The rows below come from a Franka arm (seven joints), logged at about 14 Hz.
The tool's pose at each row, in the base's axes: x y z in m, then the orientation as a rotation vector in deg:
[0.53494 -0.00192 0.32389 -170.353 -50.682 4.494]
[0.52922 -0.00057 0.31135 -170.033 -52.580 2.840]
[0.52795 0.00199 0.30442 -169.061 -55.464 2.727]
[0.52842 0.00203 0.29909 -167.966 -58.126 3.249]
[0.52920 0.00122 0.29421 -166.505 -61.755 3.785]
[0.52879 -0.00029 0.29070 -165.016 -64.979 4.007]
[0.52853 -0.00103 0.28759 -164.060 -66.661 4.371]
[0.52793 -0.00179 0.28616 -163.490 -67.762 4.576]
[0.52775 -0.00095 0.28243 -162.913 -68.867 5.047]
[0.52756 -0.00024 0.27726 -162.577 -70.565 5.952]
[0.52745 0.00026 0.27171 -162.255 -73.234 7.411]
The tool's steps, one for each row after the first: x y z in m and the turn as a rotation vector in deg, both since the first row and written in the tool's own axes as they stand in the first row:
[-0.00358 -0.00360 0.01288 -0.530 0.932 -1.244]
[-0.00298 -0.00608 0.01993 -0.536 0.965 -3.205]
[-0.00236 -0.00559 0.02523 -0.301 0.643 -5.052]
[-0.00197 -0.00423 0.03003 -0.111 0.283 -7.568]
[-0.00301 -0.00301 0.03353 0.118 0.148 -9.856]
[-0.00351 -0.00237 0.03663 0.410 -0.043 -11.095]
[-0.00438 -0.00199 0.03807 0.536 -0.164 -11.892]
[-0.00393 -0.00260 0.04183 0.700 -0.454 -12.691]
[-0.00351 -0.00303 0.04701 0.476 -1.151 -13.764]
[-0.00312 -0.00323 0.05257 -0.093 -2.323 -15.379]

